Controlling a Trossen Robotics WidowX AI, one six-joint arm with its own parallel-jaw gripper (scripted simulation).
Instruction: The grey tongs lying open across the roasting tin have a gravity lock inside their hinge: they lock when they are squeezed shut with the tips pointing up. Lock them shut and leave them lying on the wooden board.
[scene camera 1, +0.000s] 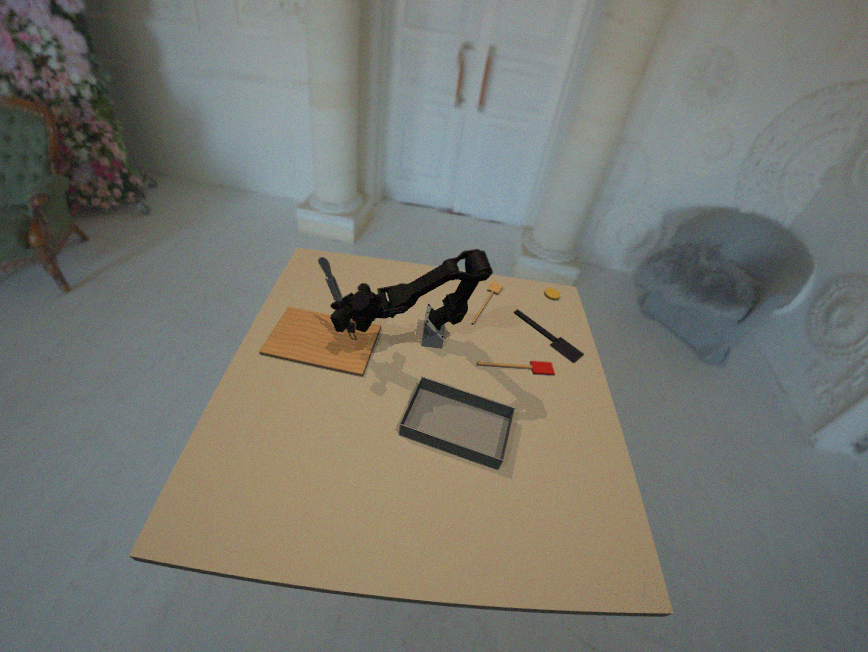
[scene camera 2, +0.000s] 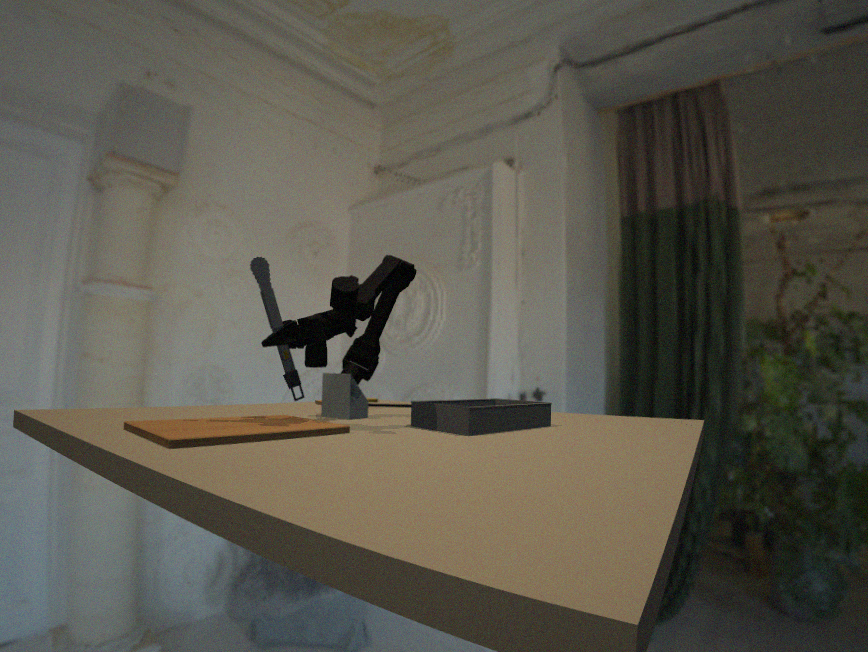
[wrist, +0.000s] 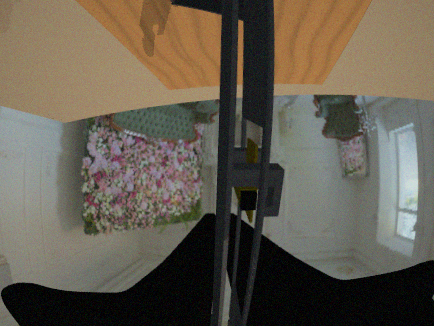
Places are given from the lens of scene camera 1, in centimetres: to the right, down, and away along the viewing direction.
my gripper (scene camera 1: 331, 305): -33, -7, 126
wooden board (scene camera 1: 303, 336): -45, 4, 136
dark roasting tin (scene camera 1: 440, 416): 2, 28, 121
The marked spots on the wooden board and the dark roasting tin are 55 cm apart.
